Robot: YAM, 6 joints.
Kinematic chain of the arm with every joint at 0, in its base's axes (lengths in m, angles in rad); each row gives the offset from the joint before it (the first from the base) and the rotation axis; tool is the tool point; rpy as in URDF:
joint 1: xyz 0 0 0.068 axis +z
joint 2: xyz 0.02 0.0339 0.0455 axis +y
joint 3: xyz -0.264 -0.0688 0 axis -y
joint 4: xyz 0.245 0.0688 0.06 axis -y
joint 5: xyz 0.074 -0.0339 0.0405 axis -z
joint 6: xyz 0.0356 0 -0.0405 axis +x
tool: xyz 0 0 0 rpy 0 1.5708 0
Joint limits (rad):
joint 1: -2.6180..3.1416
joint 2: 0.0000..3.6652
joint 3: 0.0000..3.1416
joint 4: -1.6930..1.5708
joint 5: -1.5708..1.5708
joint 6: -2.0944..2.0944
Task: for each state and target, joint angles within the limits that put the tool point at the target. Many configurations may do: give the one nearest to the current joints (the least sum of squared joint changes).
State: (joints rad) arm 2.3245 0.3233 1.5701 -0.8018 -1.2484 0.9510
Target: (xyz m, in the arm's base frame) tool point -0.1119 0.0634 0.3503
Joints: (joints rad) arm 2.3660 0.7584 0.9656 -0.8736 -1.1919 0.9510
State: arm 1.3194 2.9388 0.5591 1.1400 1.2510 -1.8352
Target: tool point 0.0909 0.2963 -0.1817
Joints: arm 1.3781 3.0662 1.1165 1.1213 1.1494 -1.8352
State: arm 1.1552 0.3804 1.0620 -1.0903 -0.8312 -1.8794
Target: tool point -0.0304 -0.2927 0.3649
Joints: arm 1.5644 0.0000 1.8996 -1.4792 -0.9289 -1.8794
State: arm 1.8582 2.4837 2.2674 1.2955 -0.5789 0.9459
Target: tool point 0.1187 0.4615 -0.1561
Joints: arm 1.2788 3.1777 1.7372 1.1982 -0.5680 0.9459
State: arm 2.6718 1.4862 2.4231 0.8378 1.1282 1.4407
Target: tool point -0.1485 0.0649 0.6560
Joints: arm 2.9375 1.4738 2.1087 0.9074 1.2221 1.4407
